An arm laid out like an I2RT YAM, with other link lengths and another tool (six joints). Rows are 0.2 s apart.
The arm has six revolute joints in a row. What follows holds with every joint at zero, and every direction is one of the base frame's.
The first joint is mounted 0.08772 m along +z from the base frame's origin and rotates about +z.
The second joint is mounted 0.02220 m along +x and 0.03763 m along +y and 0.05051 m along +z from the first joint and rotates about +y.
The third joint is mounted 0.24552 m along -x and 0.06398 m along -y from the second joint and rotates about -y.
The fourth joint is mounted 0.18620 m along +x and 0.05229 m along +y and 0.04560 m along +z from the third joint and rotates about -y.
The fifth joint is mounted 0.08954 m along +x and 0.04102 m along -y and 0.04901 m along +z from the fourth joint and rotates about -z.
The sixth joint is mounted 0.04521 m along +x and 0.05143 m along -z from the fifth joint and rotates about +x.
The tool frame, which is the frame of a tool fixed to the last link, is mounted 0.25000 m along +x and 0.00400 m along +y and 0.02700 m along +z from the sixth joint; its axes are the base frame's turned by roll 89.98, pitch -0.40 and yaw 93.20 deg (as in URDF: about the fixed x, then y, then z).
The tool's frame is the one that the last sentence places.
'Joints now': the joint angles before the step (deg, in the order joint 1, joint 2, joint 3, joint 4, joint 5, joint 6). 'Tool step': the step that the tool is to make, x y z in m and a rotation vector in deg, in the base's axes. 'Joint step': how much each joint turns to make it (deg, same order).
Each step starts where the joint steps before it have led.
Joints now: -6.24 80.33 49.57 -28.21 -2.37 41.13
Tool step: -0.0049 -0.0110 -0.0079 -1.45 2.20 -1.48
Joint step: 0.01 2.03 1.40 -1.39 2.20 0.45
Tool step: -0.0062 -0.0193 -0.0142 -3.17 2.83 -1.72
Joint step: -0.01 3.25 0.53 0.26 3.86 -0.10
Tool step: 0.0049 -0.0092 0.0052 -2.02 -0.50 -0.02
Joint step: 0.00 0.27 0.70 0.35 1.75 -0.87
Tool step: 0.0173 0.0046 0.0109 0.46 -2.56 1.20
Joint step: -0.02 0.17 0.97 1.75 -1.23 -0.72
